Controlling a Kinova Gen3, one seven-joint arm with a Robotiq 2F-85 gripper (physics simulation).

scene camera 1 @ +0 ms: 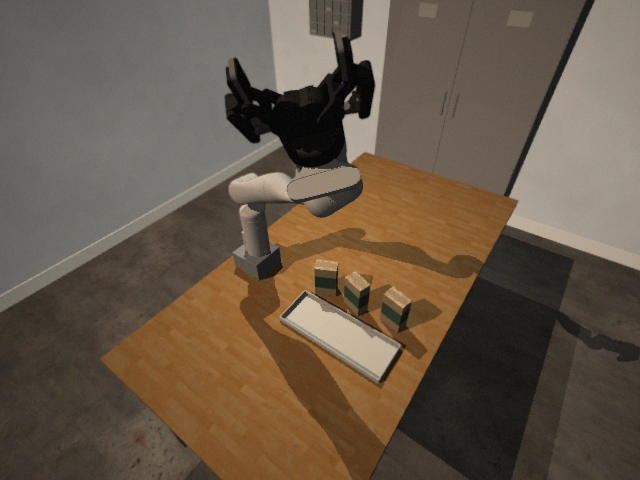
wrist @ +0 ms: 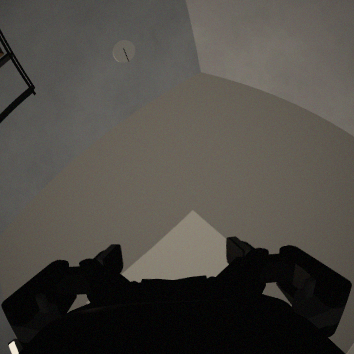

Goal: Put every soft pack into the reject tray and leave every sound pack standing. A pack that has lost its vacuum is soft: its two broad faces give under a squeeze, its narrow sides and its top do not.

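Seen in the pictures: gripper, fingertip midpoint: (scene camera 1: 284, 53) (wrist: 173, 253); arm's base, origin of the base link: (scene camera 1: 258, 249).
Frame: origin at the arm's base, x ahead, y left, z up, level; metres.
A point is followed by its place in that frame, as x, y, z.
Three upright packs, tan with a dark green band, stand in a row on the table behind the tray in the scene view: a left pack (scene camera 1: 326, 277) @(0.321, -0.019, 0.021), a middle pack (scene camera 1: 356, 293) @(0.451, -0.042, 0.031) and a right pack (scene camera 1: 395, 310) @(0.592, -0.040, 0.023). They stand apart. Whether any is soft cannot be seen. The long white reject tray (scene camera 1: 330, 355) @(0.452, -0.226, -0.081) lies in front of them, with no pack in it. My gripper (scene camera 1: 286, 54) @(0.548, -0.510, 0.905) (wrist: 173, 253) @(0.548, -0.510, 0.905) is open and empty, high above the table and pointing upward, well away from the packs. The packs and tray do not show in the wrist view.
The wooden table (scene camera 1: 206, 356) @(0.095, -0.431, -0.082) carries the arm's grey base (scene camera 1: 256, 262) @(0.039, -0.066, 0.003) at its left edge. A tall cabinet (scene camera 1: 413, 67) stands behind the table's far end. A wall box (scene camera 1: 330, 18) hangs beyond the gripper. The wrist view shows walls, a round wall clock (wrist: 124, 51) and the ceiling.
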